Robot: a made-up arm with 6 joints.
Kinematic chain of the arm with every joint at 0, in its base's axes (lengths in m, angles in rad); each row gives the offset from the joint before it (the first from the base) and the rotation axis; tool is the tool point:
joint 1: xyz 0 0 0.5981 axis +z
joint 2: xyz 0.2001 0 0 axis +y
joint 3: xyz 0 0 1.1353 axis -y
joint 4: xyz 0 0 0.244 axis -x
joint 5: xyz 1.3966 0 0 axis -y
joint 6: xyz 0.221 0 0 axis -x
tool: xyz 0 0 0
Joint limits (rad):
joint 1: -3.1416..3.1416
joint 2: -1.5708..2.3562
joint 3: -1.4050..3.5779
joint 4: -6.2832..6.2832
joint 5: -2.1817..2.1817
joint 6: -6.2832..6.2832
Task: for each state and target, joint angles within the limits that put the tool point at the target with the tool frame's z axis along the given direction. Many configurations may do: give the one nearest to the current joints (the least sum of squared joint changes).
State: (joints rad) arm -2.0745 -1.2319 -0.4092 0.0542 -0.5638 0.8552
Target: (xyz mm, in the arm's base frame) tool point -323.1 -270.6 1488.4 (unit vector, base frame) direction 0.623 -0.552 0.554
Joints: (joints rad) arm -2.4409 -1.5708 -1.1085 0.0282 -0.2389 0.9406
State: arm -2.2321 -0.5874 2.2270 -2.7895 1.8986 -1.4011
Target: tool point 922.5 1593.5 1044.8 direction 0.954 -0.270 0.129
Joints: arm -2.1092 -0.7506 2.6569 -3.0211 1.9100 -1.8002
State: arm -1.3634 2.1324 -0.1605 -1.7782 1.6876 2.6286
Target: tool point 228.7 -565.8 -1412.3 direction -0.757 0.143 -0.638
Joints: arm -0.9044 2.3481 0.3062 -1.9616 2.1592 3.1590
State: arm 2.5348 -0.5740 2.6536 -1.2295 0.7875 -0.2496
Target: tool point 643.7 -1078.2 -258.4 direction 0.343 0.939 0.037
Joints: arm 2.0574 -0.9300 3.2614 -0.9319 0.3739 0.0088
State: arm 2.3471 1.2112 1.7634 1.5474 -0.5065 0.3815
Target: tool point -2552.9 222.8 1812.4 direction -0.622 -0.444 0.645
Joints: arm 3.1210 1.2036 1.6472 1.1705 -0.9897 -0.1167
